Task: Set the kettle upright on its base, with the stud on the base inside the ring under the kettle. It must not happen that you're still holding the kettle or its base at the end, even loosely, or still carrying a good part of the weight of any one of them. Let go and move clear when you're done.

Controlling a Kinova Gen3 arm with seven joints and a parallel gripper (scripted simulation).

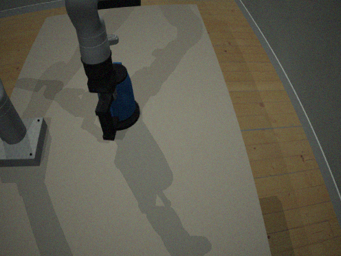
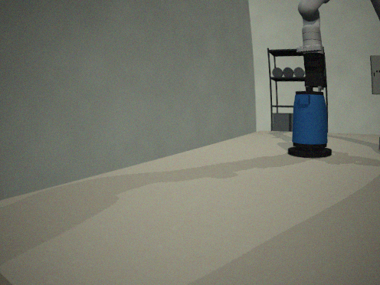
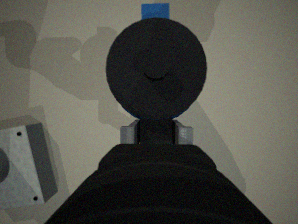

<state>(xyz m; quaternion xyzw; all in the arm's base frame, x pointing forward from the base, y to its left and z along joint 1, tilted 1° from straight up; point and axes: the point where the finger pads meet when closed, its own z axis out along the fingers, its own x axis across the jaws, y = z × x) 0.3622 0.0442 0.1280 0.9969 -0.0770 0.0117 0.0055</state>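
Right now my hand is 30 mm to the right of the blue kettle and 50 mm above it. Round my hand: base (10 mm ahead, 70 mm to the left, 160 mm below).
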